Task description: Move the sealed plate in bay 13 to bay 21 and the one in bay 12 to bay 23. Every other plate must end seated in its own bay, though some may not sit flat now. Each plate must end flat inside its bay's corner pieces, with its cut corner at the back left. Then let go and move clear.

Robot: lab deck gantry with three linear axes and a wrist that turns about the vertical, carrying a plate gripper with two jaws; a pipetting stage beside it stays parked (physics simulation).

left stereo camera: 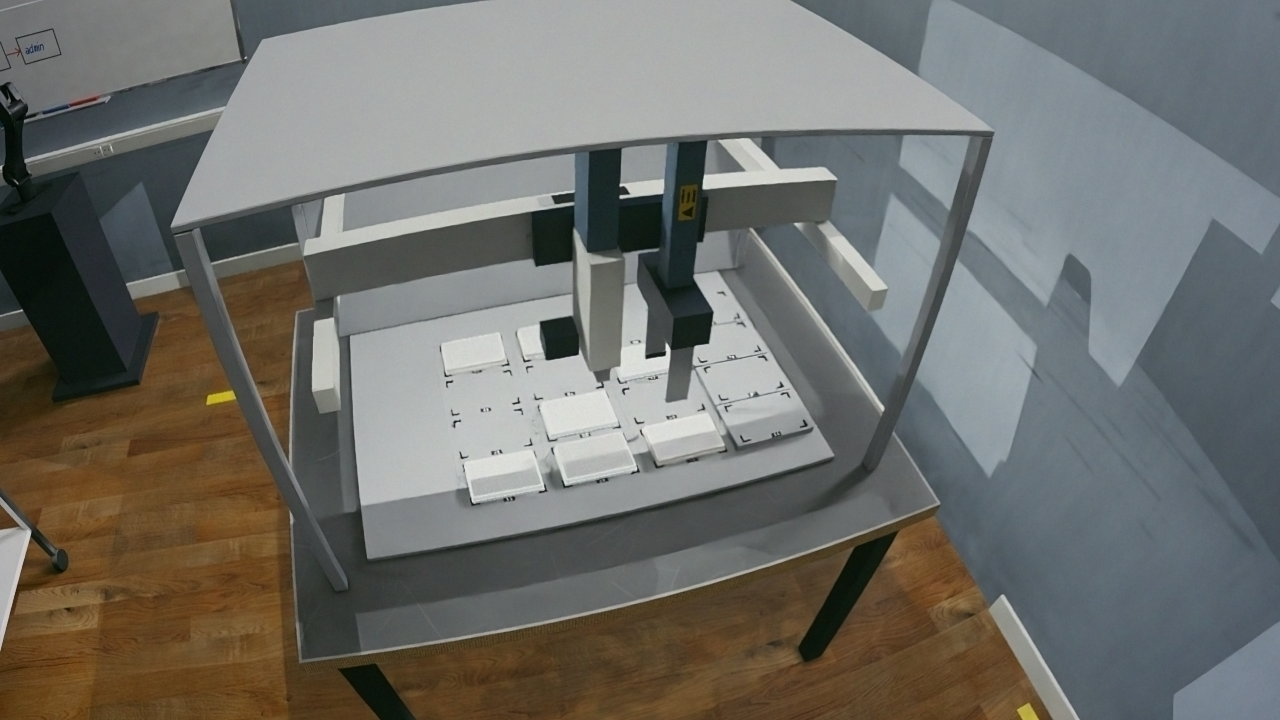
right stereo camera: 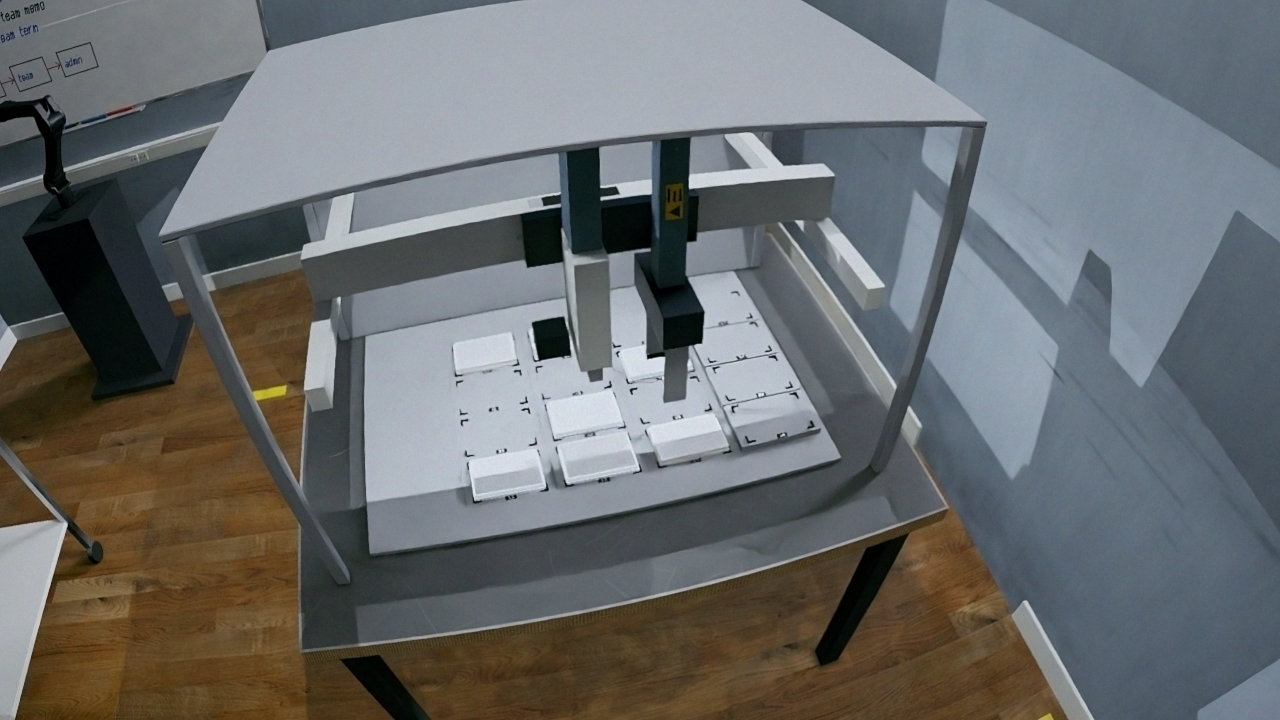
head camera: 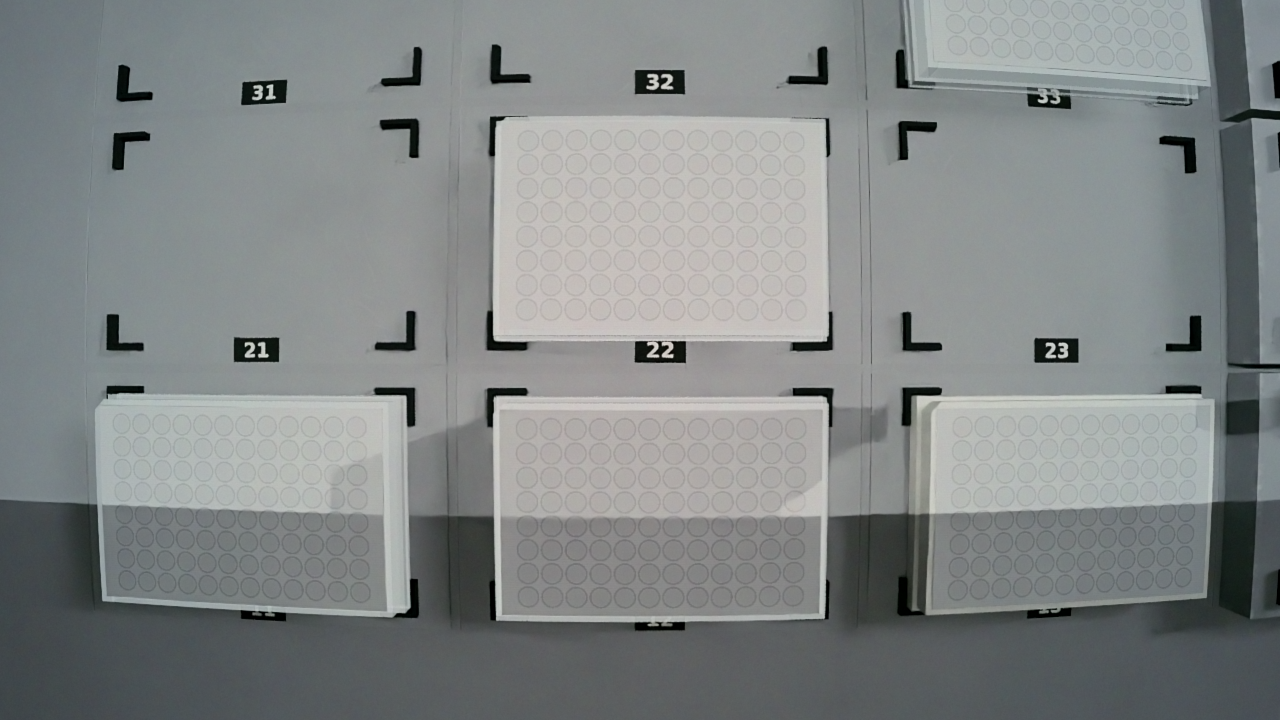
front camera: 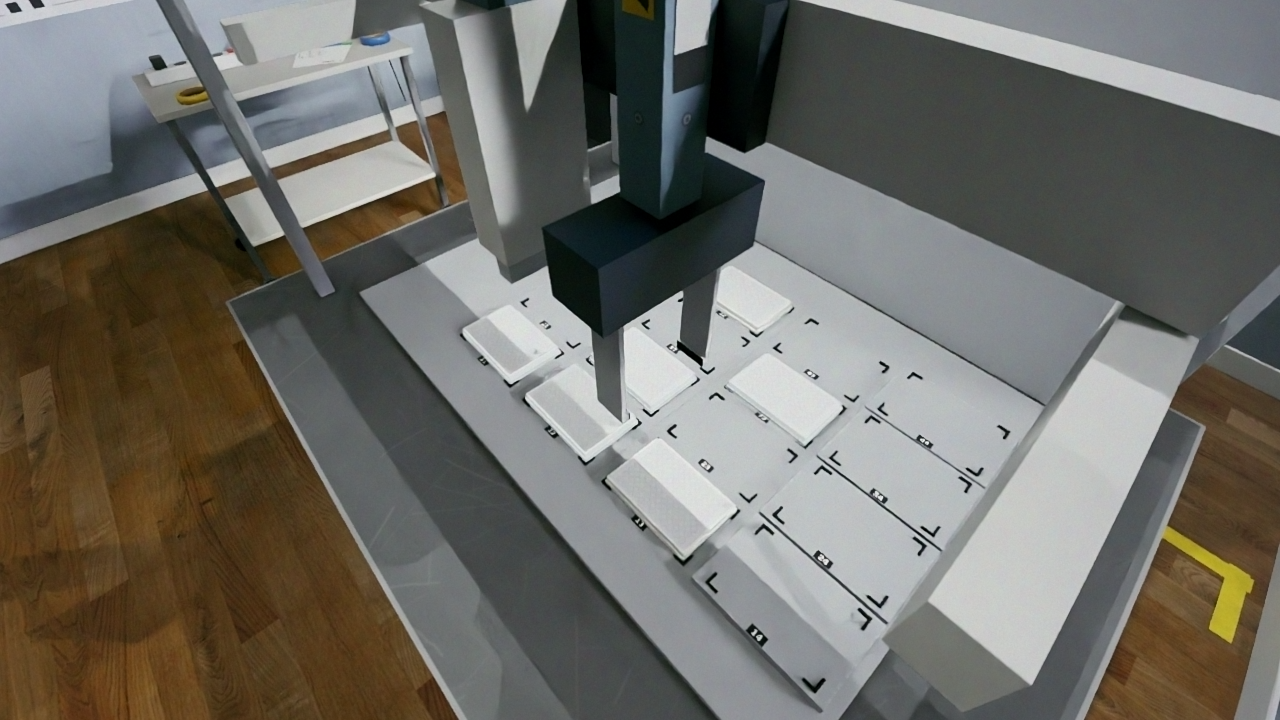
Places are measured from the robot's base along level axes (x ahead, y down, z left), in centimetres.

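Where they show: gripper, fingertip midpoint: (left stereo camera: 665, 377) (right stereo camera: 665, 377) (front camera: 654, 380); robot's base, link origin: (left stereo camera: 472, 504) (right stereo camera: 475, 501) (head camera: 126, 593) (front camera: 463, 335).
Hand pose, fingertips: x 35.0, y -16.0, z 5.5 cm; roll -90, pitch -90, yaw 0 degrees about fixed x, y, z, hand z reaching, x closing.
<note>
Each offset is from my fingertips to the centre of the thing. "spot": to the spot under its first point.
The sealed plate in bay 13 @[spot: dx +4.9, dy +14.5, dz -1.7 cm] (front camera: 671, 497) (head camera: 1069, 501) (left stereo camera: 682, 437) (right stereo camera: 687, 438) and the plate in bay 12 @[spot: dx -11.4, dy +14.5, dz -3.0 cm] (front camera: 572, 416) (head camera: 660, 505) (left stereo camera: 595, 456) (right stereo camera: 597, 456) look flat within their corner pieces. The cut corner of the bay 13 plate shows at back left in the head view. Bay 21 @[spot: dx -28.6, dy +15.9, dz +4.9 cm] (head camera: 256, 349) and bay 23 @[spot: dx +4.3, dy +15.9, dz +5.0 cm] (front camera: 706, 465) (head camera: 1056, 350) hold no plate. My gripper (front camera: 653, 386) (left stereo camera: 666, 376) (right stereo camera: 665, 376) is open and empty, jaws apart front to back, above the middle of the deck. It does not show in the head view.
Other plates sit in bay 11 @[spot: dx -27.7, dy +14.5, dz -1.6 cm] (front camera: 510, 342) (head camera: 246, 505), bay 22 @[spot: dx -9.8, dy +14.6, dz +10.7 cm] (front camera: 660, 368) (head camera: 660, 228), bay 33 @[spot: dx +4.7, dy +14.4, dz +19.2 cm] (front camera: 785, 396) (head camera: 1065, 40), bay 41 @[spot: dx -28.5, dy +14.5, dz +30.4 cm] (left stereo camera: 473, 352) and bay 42 @[spot: dx -10.5, dy +14.6, dz +31.3 cm] (front camera: 753, 298). The parked pipetting stage (front camera: 514, 134) (left stereo camera: 597, 308) hangs left of the gripper. Raised bays, including bay 14 @[spot: dx +20.6, dy +14.5, dz -5.8 cm] (front camera: 756, 634), stand right.
</note>
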